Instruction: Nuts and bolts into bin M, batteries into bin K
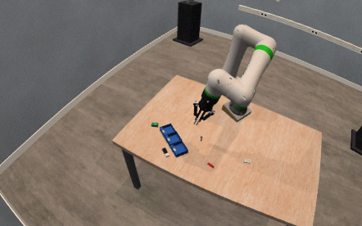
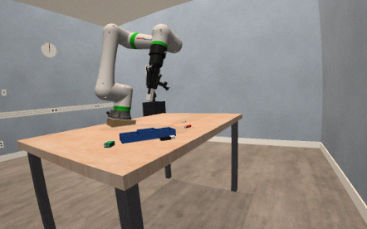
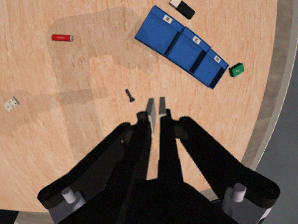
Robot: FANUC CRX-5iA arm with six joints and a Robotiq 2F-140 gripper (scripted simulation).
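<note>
Right now the joined blue bins is 9 cm ahead of my hand, 11 cm to the right of it and 18 cm below it. Also, from my hand: red battery: 10 cm ahead, 19 cm to the left, 20 cm below; green battery: 7 cm ahead, 31 cm to the right, 19 cm below; small dark bolt: 5 cm behind, 2 cm to the left, 20 cm below.
</note>
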